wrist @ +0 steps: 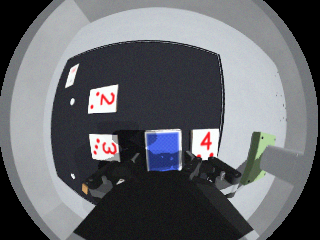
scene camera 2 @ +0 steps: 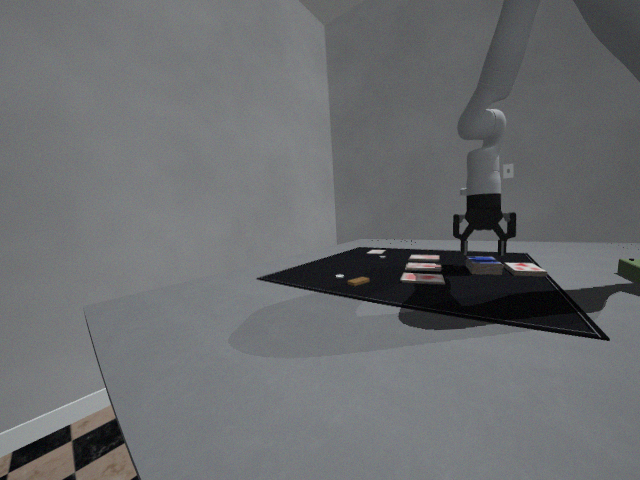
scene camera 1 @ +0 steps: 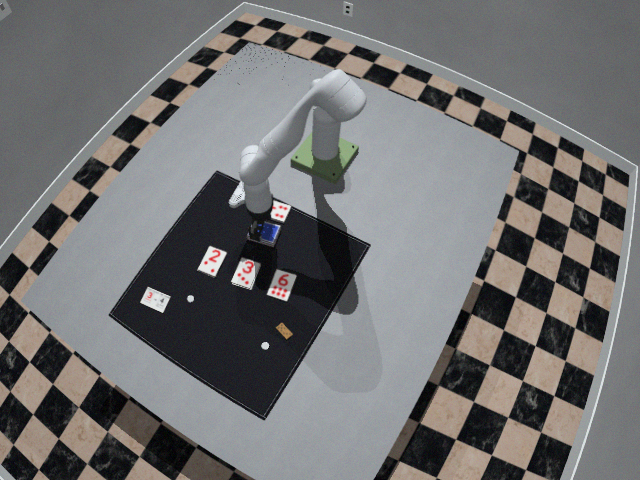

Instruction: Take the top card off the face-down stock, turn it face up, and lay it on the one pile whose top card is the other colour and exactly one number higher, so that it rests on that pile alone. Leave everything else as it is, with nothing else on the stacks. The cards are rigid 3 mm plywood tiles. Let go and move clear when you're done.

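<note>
There is a black mat that I can see, and I see my gripper as well. The wrist view also shows my gripper.
</note>
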